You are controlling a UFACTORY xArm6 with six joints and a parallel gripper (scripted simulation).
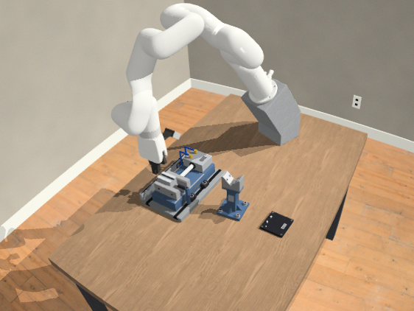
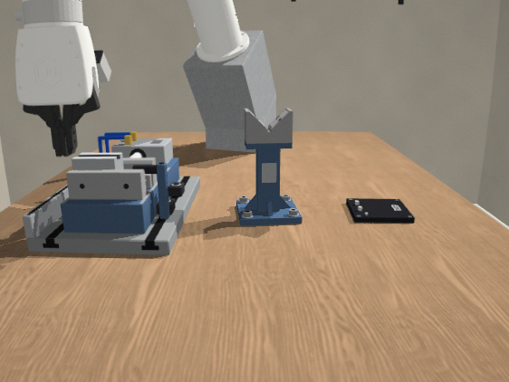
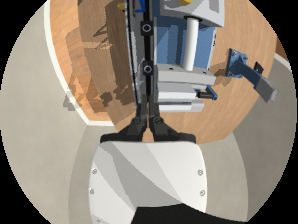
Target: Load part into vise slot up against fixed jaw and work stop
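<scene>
Right now my hand is 5 cm to the right of the part and 3 cm above it. Also, from my hand: fixed jaw: 3 cm ahead, 7 cm to the left, 5 cm below; then black stop rod: 11 cm to the left, 4 cm below; then moving jaw: 4 cm behind, 7 cm to the left, 5 cm below.
</scene>
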